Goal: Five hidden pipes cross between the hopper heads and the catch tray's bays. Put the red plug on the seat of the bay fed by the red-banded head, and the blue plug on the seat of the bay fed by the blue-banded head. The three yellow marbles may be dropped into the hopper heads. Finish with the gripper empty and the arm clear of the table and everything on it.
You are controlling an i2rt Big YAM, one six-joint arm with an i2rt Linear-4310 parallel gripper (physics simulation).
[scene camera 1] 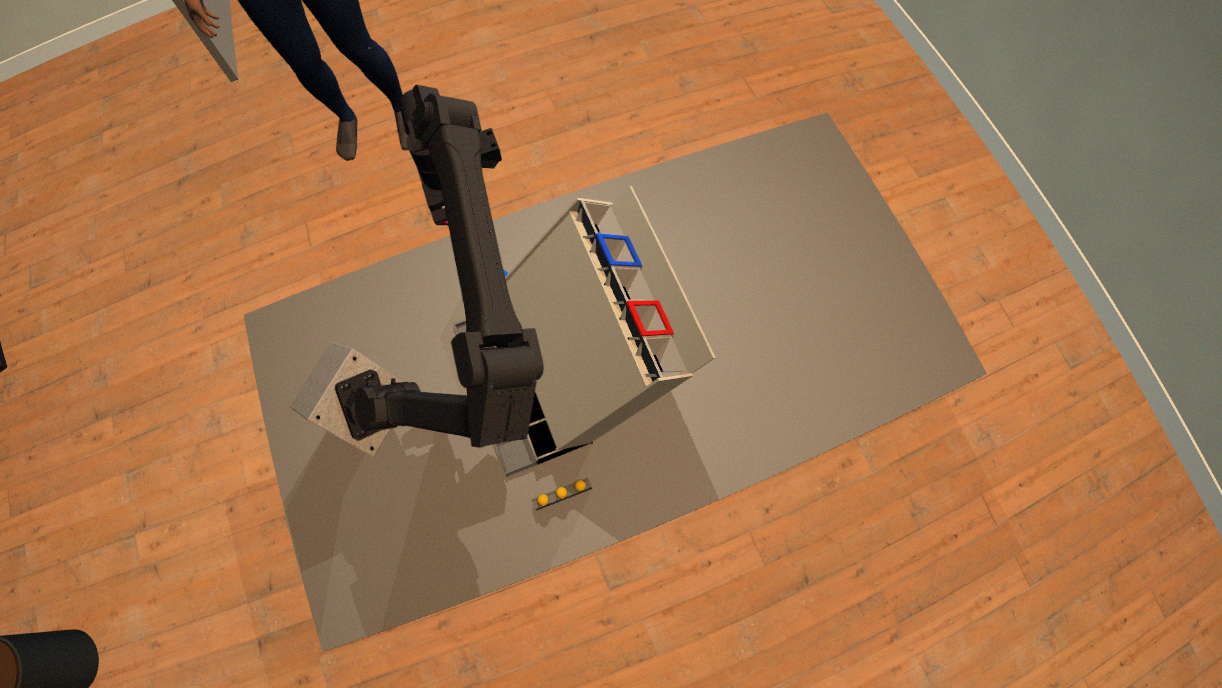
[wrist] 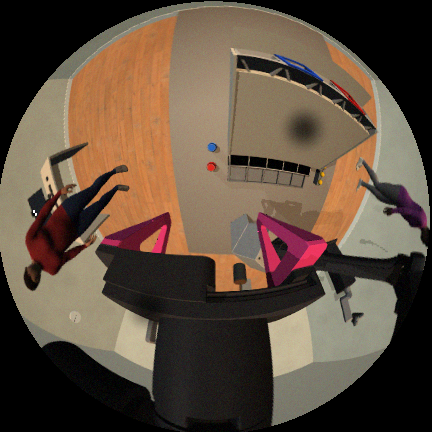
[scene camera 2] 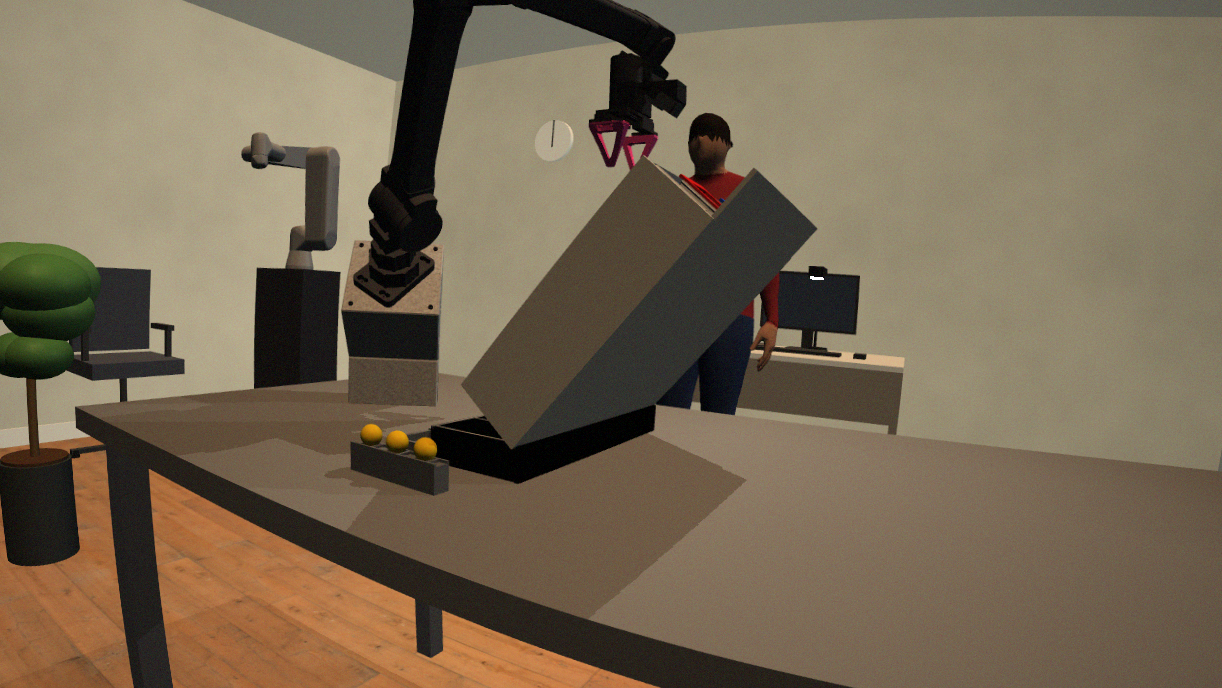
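Pixels of known places: gripper, between the fingertips: point(wrist: 213, 216) point(scene camera 2: 623, 171); arm's base, origin of its link: point(scene camera 1: 363, 404) point(scene camera 2: 394, 275).
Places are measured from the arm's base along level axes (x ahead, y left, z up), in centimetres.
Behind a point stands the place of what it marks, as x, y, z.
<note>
The blue plug point(wrist: 212, 147) @[39.8, 15.5, -18.9] and red plug point(wrist: 211, 167) @[32.0, 18.1, -18.9] stand apart on the table beside the catch tray point(wrist: 228, 173) @[27.4, 12.2, -21.0] point(scene camera 2: 590, 444) @[38.4, -12.9, -21.2]. In scene view 1 the arm hides the red plug, and a sliver of the blue plug point(scene camera 1: 505, 273) @[41.0, 15.7, -18.9] shows. The tray's bays look empty in the wrist view; seats are too small to tell. The blue-banded head point(scene camera 1: 633, 250) @[60.0, -8.0, 6.9] point(wrist: 318, 76) and red-banded head point(scene camera 1: 664, 317) @[56.1, -22.7, 7.0] point(wrist: 362, 109) are at the raised edge. Three yellow marbles point(scene camera 1: 560, 492) @[21.9, -34.3, -17.3] point(scene camera 2: 396, 441) @[22.5, -35.3, -18.2] point(wrist: 322, 174) @[22.0, -33.9, -17.5] rest on their holder. My gripper point(scene camera 2: 622, 164) @[35.1, 13.8, 20.3] point(wrist: 213, 216) @[35.1, 13.8, 20.3] is open and empty, high above the table.
The large tilted pipe housing point(scene camera 1: 564, 341) @[39.8, -12.4, -2.1] point(scene camera 2: 564, 316) @[39.0, -30.7, -4.0] point(wrist: 270, 110) @[47.1, -0.8, 2.8] rises from the tray, its top near my fingers' height. The small marble holder point(scene camera 2: 397, 470) @[22.9, -35.7, -21.2] stands beside the tray's near end. My arm's base block point(scene camera 1: 320, 384) @[-4.6, 7.2, 3.3] point(scene camera 2: 393, 380) @[-2.0, 4.3, -18.4] point(wrist: 245, 240) @[3.8, 10.4, -4.8] is on the tray's open side.
</note>
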